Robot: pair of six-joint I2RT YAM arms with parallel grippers.
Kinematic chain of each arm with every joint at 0, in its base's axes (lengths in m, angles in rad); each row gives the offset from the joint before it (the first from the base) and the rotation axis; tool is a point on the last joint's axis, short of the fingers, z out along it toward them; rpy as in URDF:
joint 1: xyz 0 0 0.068 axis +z
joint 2: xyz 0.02 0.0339 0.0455 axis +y
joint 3: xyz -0.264 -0.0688 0 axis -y
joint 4: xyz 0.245 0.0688 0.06 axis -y
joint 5: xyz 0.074 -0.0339 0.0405 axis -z
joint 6: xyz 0.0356 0 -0.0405 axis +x
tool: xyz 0 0 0 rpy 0 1.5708 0
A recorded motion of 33 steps. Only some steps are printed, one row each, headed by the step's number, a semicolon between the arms.
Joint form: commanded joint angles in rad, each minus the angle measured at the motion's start. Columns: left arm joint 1, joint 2, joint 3, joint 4, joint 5, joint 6; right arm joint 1, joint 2, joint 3, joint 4, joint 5, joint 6.
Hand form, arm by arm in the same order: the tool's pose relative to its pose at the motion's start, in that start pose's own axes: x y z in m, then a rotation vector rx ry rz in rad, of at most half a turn. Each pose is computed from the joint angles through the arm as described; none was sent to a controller.
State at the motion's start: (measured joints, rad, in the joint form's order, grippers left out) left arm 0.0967 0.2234 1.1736 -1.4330 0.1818 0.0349; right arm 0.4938 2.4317 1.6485 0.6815 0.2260 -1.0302
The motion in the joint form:
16: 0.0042 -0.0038 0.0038 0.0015 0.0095 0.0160; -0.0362 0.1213 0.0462 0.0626 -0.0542 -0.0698
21: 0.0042 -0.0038 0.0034 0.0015 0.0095 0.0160; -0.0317 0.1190 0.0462 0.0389 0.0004 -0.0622
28: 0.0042 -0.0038 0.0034 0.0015 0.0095 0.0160; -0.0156 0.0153 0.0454 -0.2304 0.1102 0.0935
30: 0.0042 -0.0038 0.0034 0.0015 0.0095 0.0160; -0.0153 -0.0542 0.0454 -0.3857 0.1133 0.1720
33: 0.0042 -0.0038 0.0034 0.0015 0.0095 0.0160; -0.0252 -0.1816 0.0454 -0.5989 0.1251 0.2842
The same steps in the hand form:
16: 0.0001 -0.0008 -0.0016 0.0054 -0.0095 0.0158; 0.0341 0.0281 0.0166 -0.0202 -0.0096 -0.0684
21: 0.0002 -0.0008 -0.0015 0.0054 -0.0091 0.0157; 0.0344 0.0295 0.0160 -0.0140 0.0444 -0.0661
28: 0.0002 -0.0008 -0.0015 0.0054 -0.0091 0.0157; 0.0187 0.0090 0.0052 -0.0917 0.2113 0.0405
30: 0.0002 -0.0008 -0.0015 0.0054 -0.0091 0.0157; 0.0102 -0.0089 -0.0039 -0.1488 0.2651 0.0944
33: 0.0002 -0.0008 -0.0015 0.0054 -0.0091 0.0157; -0.0030 -0.0503 -0.0236 -0.1853 0.3415 0.1816

